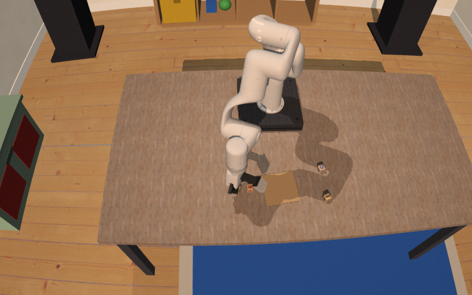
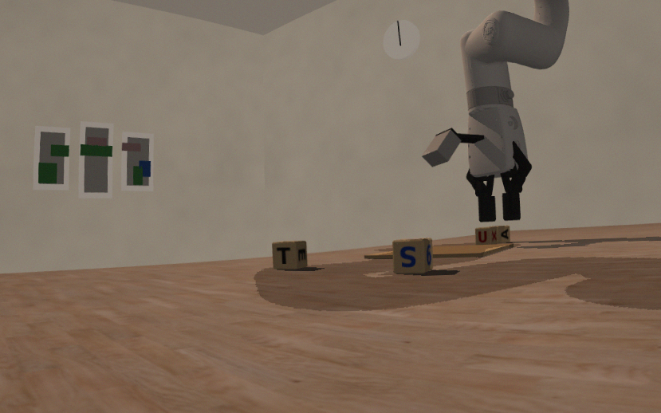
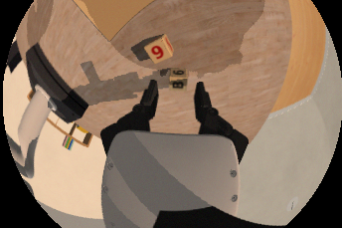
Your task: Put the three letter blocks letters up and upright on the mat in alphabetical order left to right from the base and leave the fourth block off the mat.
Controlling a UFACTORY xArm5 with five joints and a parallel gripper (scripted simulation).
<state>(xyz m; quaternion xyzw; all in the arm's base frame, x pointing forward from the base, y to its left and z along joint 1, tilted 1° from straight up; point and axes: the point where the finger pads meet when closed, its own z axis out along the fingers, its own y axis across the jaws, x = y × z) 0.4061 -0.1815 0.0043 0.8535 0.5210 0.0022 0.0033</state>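
My gripper is now 5 cm to the right of the letter block and 4 cm above it. Also, from my hand: tan mat 18 cm to the left, 5 cm below.
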